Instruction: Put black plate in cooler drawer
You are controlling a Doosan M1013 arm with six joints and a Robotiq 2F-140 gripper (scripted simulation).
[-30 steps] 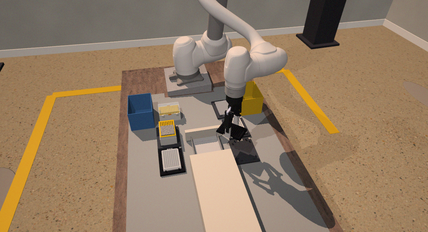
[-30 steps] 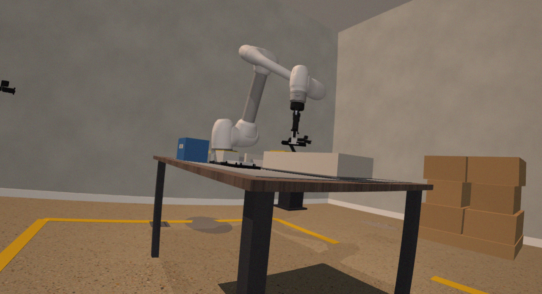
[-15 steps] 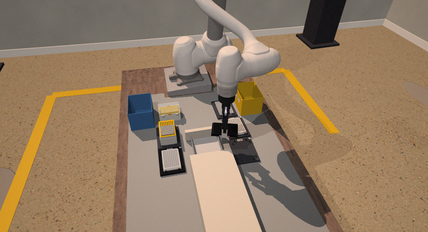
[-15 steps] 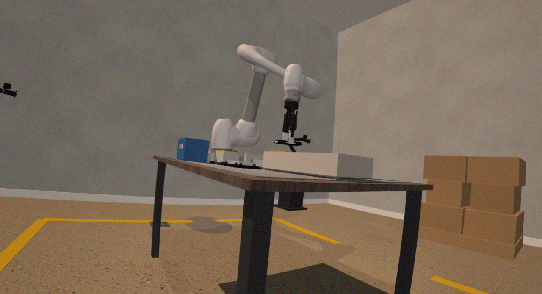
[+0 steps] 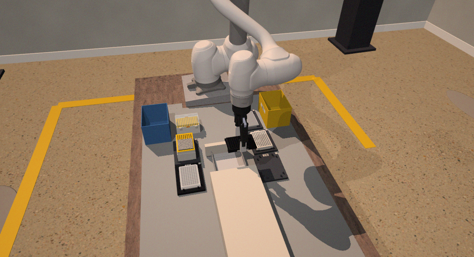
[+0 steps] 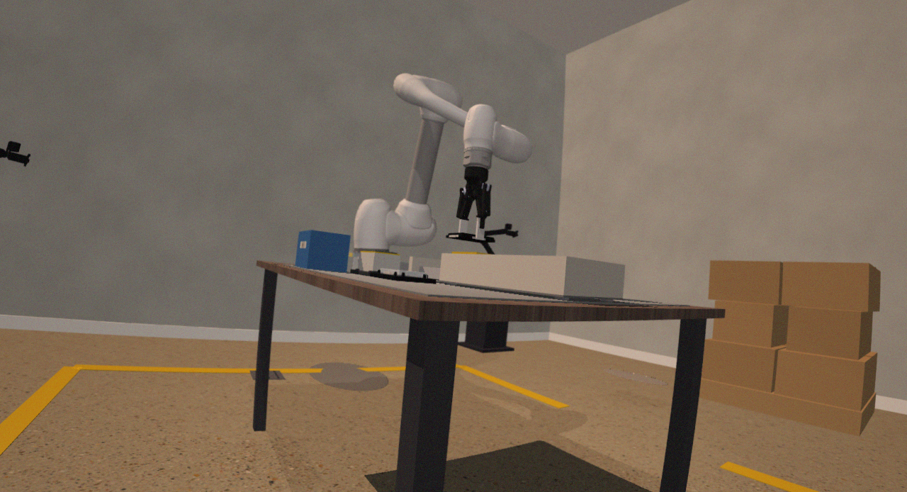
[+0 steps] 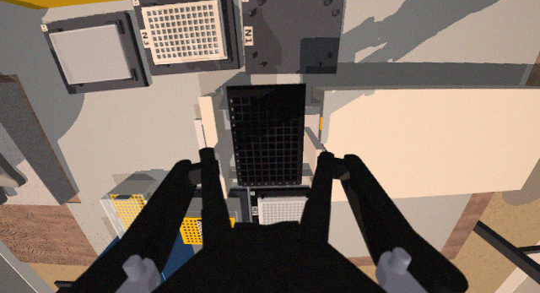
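The drawer lies 140 mm below my hand, 50 mm to the right of it and 20 mm ahead of it. From my hand the other things lie so: work nest N1: 160 mm below, 130 mm to the left, 50 mm ahead; then cooler CD: 150 mm ahead, 130 mm below, 60 mm to the right; then black plate: 20 mm below.
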